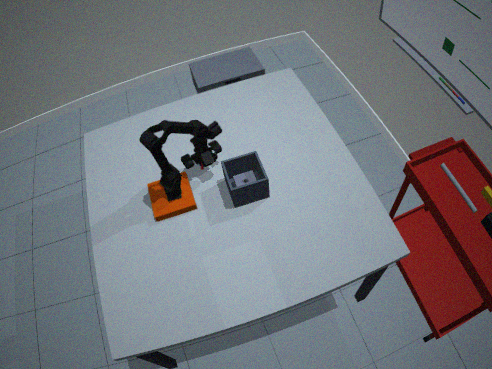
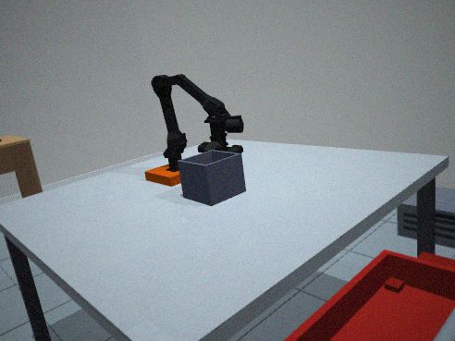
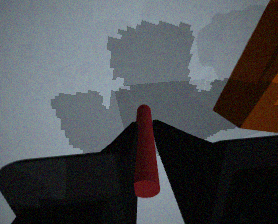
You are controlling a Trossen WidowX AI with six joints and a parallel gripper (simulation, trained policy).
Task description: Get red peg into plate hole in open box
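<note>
Right now the red peg is 10 mm above my gripper tip. The rest, counted from my gripper tip: grey plate (170 mm ahead, 170 mm to the right, 20 mm above).
</note>
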